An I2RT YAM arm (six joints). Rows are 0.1 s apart.
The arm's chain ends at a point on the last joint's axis. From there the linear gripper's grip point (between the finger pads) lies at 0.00 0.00 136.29 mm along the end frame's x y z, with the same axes.
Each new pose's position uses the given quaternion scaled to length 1; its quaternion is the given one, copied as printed.
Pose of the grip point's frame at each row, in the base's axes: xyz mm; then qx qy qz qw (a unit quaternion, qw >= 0):
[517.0, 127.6, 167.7, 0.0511, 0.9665, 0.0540, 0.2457]
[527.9, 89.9, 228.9, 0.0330, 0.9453, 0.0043, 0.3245]
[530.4, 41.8, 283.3, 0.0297, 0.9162, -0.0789, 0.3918]
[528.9, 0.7, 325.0, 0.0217, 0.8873, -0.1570, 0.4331]
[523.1, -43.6, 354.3, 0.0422, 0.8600, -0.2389, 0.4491]
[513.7, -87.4, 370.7, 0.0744, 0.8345, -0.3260, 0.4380]
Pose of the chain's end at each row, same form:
[451.5, 116.8, 286.7, 0.0511, 0.9665, 0.0540, 0.2457]
[444.2, 91.7, 336.5, 0.0330, 0.9453, 0.0043, 0.3245]
[433.2, 64.7, 376.1, 0.0297, 0.9162, -0.0789, 0.3918]
[425.1, 41.2, 403.4, 0.0217, 0.8873, -0.1570, 0.4331]
[420.6, 17.6, 420.1, 0.0422, 0.8600, -0.2389, 0.4491]
[420.7, -4.4, 425.7, 0.0744, 0.8345, -0.3260, 0.4380]

